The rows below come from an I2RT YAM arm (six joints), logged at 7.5 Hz.
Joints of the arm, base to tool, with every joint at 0 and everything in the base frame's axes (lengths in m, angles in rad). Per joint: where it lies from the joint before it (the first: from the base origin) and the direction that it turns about. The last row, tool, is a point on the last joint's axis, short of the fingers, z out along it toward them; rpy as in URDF.
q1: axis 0 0 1 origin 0 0 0.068
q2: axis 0 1 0 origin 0.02 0.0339 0.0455
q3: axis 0 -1 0 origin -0.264 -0.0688 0
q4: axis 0 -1 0 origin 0.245 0.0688 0.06
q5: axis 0 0 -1 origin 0.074 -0.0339 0.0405
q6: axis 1 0 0 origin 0.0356 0 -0.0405
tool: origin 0 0 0 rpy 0 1.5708 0
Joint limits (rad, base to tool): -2.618..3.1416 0..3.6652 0..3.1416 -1.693..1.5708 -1.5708..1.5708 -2.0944..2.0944
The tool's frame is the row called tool.
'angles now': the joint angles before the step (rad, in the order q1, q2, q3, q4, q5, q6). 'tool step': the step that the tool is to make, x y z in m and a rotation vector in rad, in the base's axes. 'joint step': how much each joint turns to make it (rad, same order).
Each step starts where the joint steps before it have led.
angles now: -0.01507 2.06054 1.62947 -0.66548 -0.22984 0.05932
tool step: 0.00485 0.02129 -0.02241 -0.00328 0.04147 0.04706
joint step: 0.04807 0.05419 0.00001 0.01260 0.00305 -0.00038
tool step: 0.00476 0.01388 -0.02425 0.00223 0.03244 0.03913
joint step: 0.02976 0.05909 -0.00002 0.02517 -0.00724 -0.00723
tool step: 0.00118 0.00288 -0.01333 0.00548 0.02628 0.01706
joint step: 0.00533 0.03130 0.00002 0.00342 -0.01107 -0.00842
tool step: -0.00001 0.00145 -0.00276 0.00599 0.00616 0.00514
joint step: 0.00267 0.00609 -0.00078 0.00114 -0.00686 -0.00001
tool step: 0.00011 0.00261 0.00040 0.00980 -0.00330 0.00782
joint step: 0.00496 -0.00038 0.00001 0.00382 -0.00992 0.00078
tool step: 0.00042 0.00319 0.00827 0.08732 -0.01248 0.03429
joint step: 0.00001 -0.01181 0.00803 -0.00078 -0.09269 0.00001
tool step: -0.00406 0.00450 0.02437 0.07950 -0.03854 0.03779
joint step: 0.00457 -0.05341 0.00228 -0.01105 -0.08317 -0.00001
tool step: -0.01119 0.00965 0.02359 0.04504 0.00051 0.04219
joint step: 0.02022 -0.05950 0.00001 -0.05647 -0.04998 -0.00114
